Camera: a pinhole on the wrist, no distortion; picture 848 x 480 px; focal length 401.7 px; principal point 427.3 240.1 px. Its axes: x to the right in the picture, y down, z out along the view. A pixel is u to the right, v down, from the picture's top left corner.
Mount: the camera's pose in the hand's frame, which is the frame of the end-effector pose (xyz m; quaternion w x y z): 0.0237 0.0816 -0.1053 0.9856 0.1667 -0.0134 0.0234
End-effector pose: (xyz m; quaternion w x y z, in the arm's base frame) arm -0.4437 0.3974 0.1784 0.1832 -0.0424 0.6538 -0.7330
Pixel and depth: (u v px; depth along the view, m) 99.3 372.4 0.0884
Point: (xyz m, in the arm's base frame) -0.3839 0.4220 0.1105
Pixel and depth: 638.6 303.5 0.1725
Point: -0.5131 0.2920 0.1159
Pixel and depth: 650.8 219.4 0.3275
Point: -0.5756 0.1423 0.2055
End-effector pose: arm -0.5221 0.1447 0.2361 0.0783 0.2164 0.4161 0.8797
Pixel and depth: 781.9 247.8 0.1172
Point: -0.6272 0.1593 0.3187
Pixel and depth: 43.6 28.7 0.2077
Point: -0.3503 0.1864 0.1334
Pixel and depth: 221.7 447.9 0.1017
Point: -0.4859 0.0773 0.3024
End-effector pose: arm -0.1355 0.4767 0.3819 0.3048 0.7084 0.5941 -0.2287
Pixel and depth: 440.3 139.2 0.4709
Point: -0.2981 0.3103 0.1140
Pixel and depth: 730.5 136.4 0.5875
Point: -0.2639 0.5358 -0.2681
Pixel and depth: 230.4 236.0 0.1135
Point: -0.1019 0.4488 0.4120
